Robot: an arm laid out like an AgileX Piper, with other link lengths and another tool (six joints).
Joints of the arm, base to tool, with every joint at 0 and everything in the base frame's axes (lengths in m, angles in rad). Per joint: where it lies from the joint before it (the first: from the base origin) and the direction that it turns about. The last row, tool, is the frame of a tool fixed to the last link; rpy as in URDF.
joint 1: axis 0 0 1 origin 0.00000 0.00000 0.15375
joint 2: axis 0 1 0 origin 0.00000 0.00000 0.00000
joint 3: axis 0 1 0 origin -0.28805 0.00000 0.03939
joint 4: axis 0.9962 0 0.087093 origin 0.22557 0.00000 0.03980
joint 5: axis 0 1 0 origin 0.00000 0.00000 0.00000
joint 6: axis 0.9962 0 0.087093 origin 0.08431 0.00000 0.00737
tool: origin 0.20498 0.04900 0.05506 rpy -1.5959 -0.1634 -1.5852
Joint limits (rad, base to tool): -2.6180..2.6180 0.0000..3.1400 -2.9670..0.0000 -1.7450..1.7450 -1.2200..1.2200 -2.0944..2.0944
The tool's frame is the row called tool.
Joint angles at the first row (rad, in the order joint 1, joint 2, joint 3, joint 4, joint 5, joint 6):
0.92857 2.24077 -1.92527 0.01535 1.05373 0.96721
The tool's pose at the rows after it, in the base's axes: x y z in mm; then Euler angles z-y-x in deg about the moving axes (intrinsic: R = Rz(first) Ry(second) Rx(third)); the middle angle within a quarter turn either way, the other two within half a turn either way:
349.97 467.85 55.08 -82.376 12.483 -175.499
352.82 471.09 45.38 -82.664 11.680 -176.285
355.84 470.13 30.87 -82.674 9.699 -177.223
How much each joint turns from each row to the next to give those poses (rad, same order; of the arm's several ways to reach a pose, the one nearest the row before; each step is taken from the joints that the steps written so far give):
-0.00002 0.02537 -0.03210 -0.00138 0.00639 0.00832
0.00002 0.04727 -0.06215 -0.00112 0.03425 0.00297
-0.00001 0.05775 -0.07299 -0.01285 0.05125 0.00000

